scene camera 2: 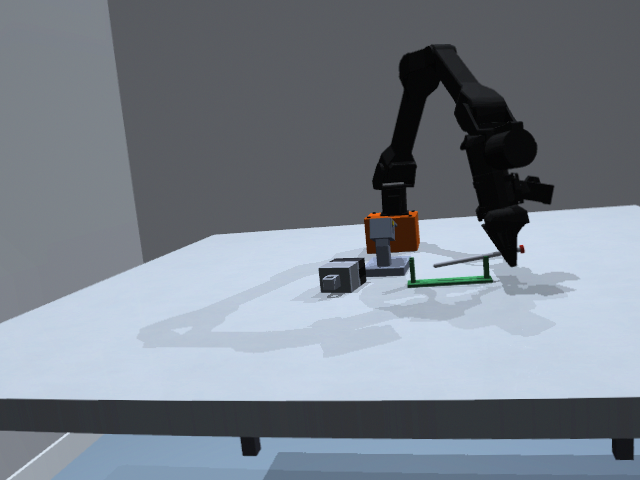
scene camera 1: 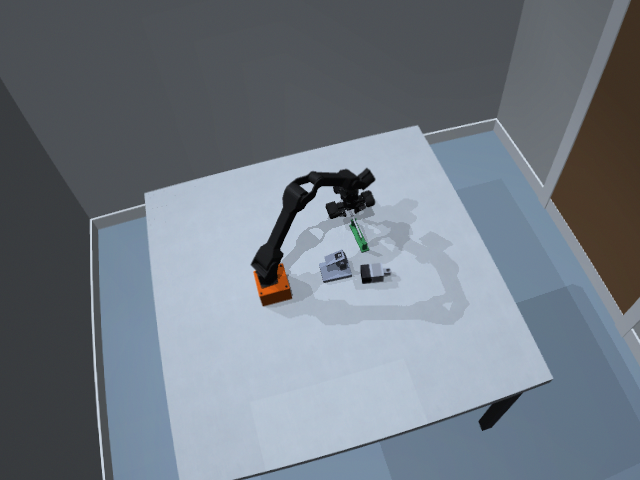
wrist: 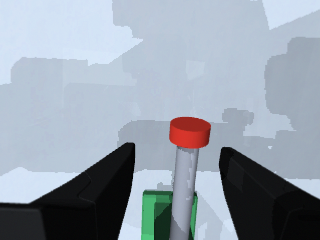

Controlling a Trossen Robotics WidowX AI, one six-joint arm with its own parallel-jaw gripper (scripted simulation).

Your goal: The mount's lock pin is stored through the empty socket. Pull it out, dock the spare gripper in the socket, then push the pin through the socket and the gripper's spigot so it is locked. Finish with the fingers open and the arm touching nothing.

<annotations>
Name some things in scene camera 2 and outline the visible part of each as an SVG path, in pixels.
My gripper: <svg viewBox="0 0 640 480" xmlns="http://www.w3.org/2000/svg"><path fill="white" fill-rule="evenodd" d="M472 176L473 186L479 203L475 210L479 222L484 219L485 223L481 224L482 228L498 251L501 252L509 266L516 267L518 263L518 232L525 224L529 223L527 210L518 206L518 204L524 203L523 199L551 204L554 186L541 184L539 177L527 176L524 181L521 181L517 173L509 175L508 170L498 170Z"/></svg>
A spare gripper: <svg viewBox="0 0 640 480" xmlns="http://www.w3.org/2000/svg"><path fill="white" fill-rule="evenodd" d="M318 268L321 293L352 293L367 282L364 258L335 258Z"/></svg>
</annotations>
